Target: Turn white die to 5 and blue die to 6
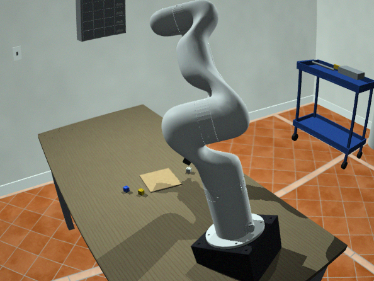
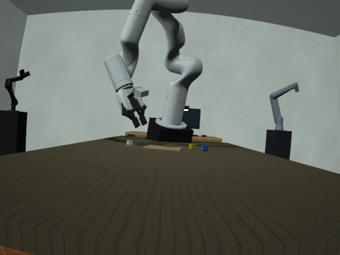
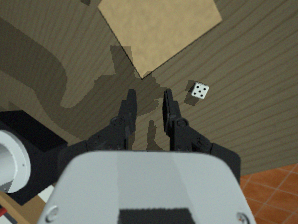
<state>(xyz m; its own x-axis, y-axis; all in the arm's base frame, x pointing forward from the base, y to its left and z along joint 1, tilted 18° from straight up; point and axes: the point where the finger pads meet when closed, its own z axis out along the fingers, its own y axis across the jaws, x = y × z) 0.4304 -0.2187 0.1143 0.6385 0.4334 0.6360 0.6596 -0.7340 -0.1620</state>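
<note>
The white die lies 40 mm ahead of my hand, 40 mm to the right of it and 90 mm below it. Round my hand: tan mat: 80 mm ahead, 100 mm to the left, 100 mm below; yellow die: 50 mm ahead, 220 mm to the left, 90 mm below; blue die: 100 mm ahead, 260 mm to the left, 90 mm below.
</note>
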